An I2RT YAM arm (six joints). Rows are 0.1 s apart.
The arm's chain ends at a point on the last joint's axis. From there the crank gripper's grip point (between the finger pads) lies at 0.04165 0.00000 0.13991 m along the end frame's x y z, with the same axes.
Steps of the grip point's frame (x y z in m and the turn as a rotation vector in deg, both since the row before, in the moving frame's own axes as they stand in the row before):
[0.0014 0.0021 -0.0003 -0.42 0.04 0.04]
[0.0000 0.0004 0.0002 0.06 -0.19 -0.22]
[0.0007 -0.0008 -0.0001 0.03 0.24 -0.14]
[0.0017 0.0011 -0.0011 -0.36 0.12 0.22]
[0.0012 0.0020 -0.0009 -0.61 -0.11 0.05]
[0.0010 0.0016 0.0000 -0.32 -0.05 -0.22]
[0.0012 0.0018 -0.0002 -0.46 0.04 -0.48]
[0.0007 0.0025 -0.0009 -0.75 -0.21 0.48]
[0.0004 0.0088 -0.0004 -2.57 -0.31 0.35]
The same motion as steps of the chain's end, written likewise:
[0.0013 0.0010 -0.0003 -0.42 0.04 0.04]
[0.0005 0.0007 0.0001 0.06 -0.19 -0.22]
[0.0001 -0.0006 0.0001 0.03 0.24 -0.14]
[0.0014 0.0001 -0.0010 -0.36 0.12 0.22]
[0.0015 0.0005 -0.0010 -0.61 -0.11 0.05]
[0.0011 0.0010 0.0000 -0.32 -0.05 -0.22]
[0.0011 0.0010 -0.0002 -0.46 0.04 -0.48]
[0.0012 0.0003 -0.0010 -0.75 -0.21 0.48]
[0.0012 0.0023 -0.0005 -2.57 -0.31 0.35]

